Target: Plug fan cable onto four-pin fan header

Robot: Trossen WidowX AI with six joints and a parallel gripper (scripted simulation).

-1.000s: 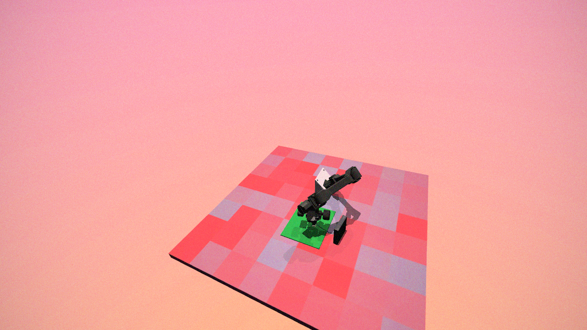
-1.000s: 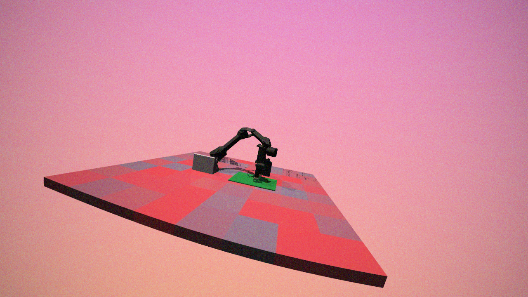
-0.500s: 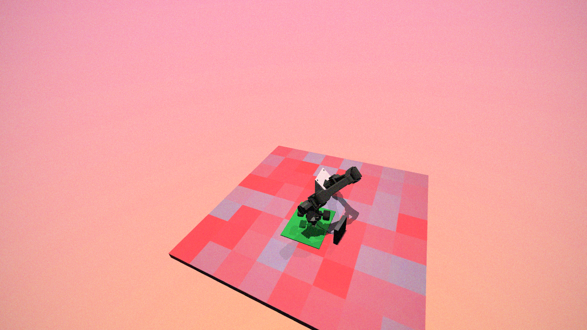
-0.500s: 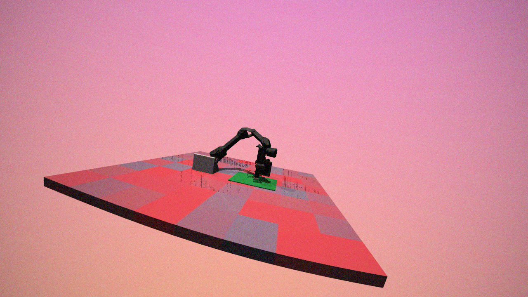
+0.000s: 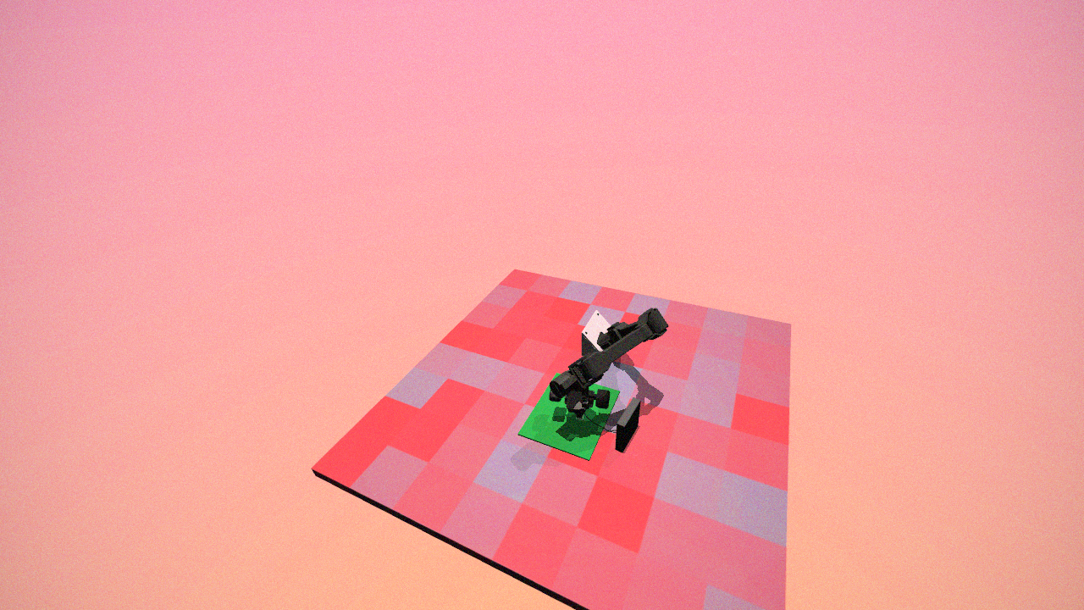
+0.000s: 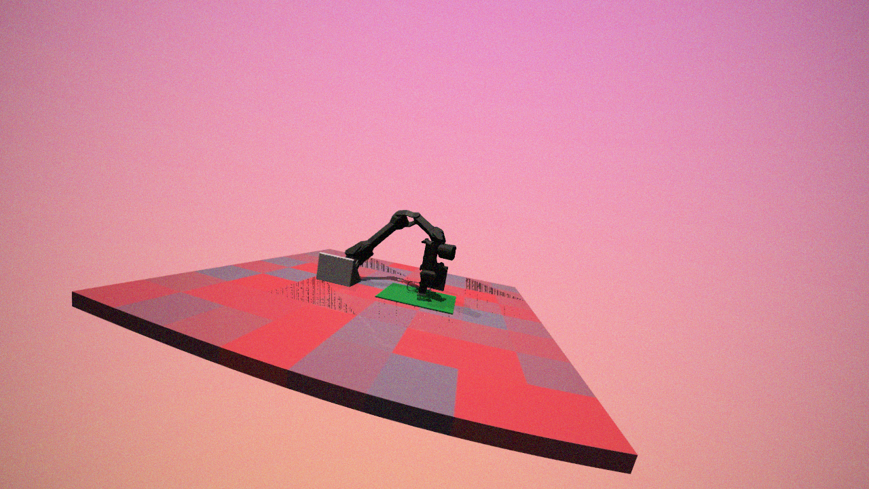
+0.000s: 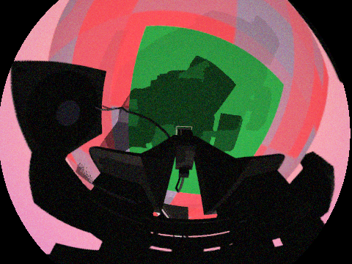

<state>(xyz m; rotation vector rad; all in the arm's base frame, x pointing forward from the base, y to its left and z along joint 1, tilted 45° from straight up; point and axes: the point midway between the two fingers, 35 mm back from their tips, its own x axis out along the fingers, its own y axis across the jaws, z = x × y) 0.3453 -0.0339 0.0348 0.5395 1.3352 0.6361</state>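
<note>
My gripper tip is now 10 mm below the dark fan cable plug and 10 mm past it. Round my gripper tip: pale four-pin fan header (20 mm below, 10 mm behind); then green board (40 mm below, 30 mm to the right, 20 mm behind); then black fan (150 mm to the left, 40 mm above, 30 mm ahead).
</note>
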